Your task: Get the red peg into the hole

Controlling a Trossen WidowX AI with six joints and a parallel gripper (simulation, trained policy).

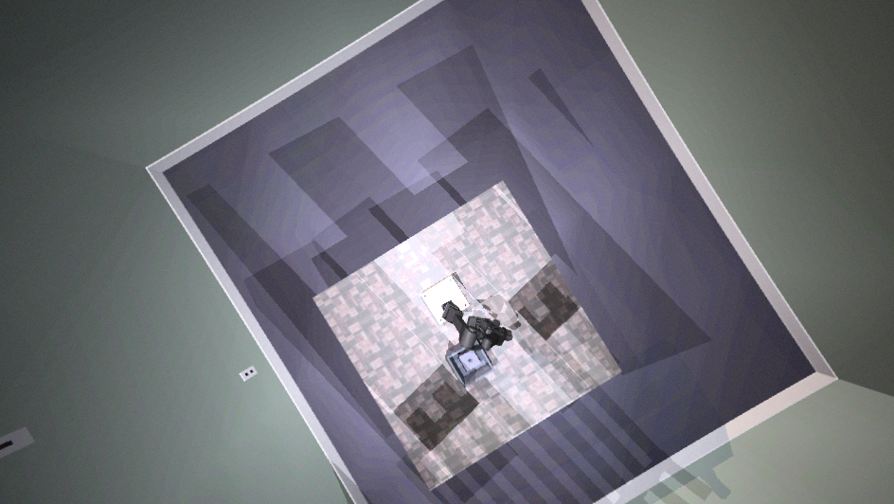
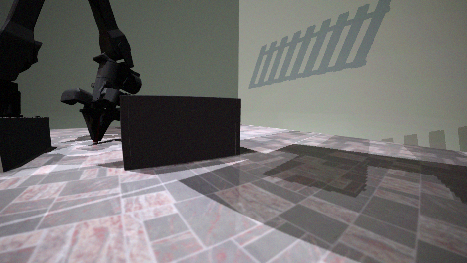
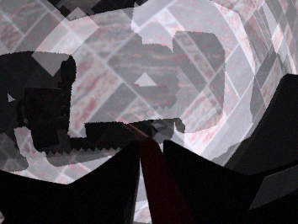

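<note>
Now: the grey plate 17 cm ahead of my gripper tip, 14 cm to the right of it and 4 cm above it. Also, from my gripper tip: dark box: 17 cm ahead, 14 cm to the right, 2 cm above; red peg: 3 cm above, 1 cm to the left.
</note>
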